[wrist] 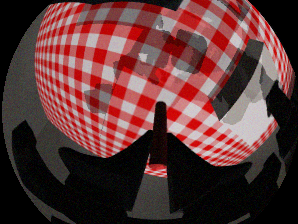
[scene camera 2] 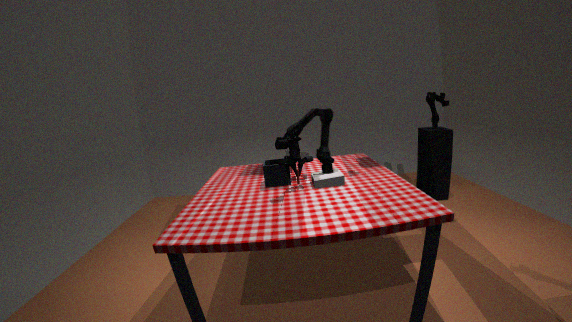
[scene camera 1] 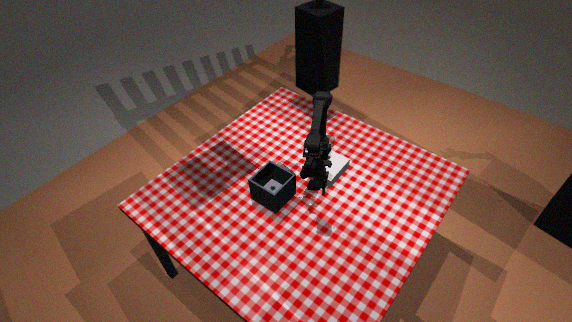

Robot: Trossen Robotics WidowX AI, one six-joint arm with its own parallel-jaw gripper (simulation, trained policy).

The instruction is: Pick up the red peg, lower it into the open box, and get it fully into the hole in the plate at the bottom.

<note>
The pictures show: the gripper and a dark box.
</note>
